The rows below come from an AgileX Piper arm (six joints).
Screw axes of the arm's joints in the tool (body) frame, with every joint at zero. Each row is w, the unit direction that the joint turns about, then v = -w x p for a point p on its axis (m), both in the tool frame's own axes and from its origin. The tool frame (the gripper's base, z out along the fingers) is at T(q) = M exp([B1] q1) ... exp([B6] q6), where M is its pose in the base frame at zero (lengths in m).
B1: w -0.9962 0 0.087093 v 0 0.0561 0
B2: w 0 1 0 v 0.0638 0 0.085
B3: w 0 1 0 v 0.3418 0 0.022
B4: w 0 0 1 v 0 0 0
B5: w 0 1 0 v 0.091 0 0
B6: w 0 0 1 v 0 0 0
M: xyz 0.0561 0 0.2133 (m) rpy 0 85 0 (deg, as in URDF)
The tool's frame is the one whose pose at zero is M.
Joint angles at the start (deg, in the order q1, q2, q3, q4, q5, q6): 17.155, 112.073, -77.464, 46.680, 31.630, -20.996
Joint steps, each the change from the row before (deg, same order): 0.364, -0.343, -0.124, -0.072, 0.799, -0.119; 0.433, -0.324, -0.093, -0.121, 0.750, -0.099; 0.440, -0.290, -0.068, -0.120, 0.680, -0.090; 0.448, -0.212, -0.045, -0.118, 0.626, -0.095; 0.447, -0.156, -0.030, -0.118, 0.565, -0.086; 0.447, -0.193, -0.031, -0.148, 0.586, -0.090; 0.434, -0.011, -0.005, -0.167, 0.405, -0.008
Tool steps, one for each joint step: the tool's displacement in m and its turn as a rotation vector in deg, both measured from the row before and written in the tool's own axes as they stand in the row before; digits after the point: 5 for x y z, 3 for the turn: 0.00093, 0.00425, -0.00146, -0.572, 0.540, -0.627; 0.00127, 0.00446, -0.00110, -0.541, 0.582, -0.682; 0.00137, 0.00427, -0.00081, -0.497, 0.572, -0.656; 0.00157, 0.00395, -0.00025, -0.448, 0.613, -0.626; 0.00166, 0.00366, 0.00014, -0.401, 0.617, -0.588; 0.00161, 0.00378, -0.00008, -0.401, 0.611, -0.633; 0.00177, 0.00284, 0.00108, -0.256, 0.619, -0.470
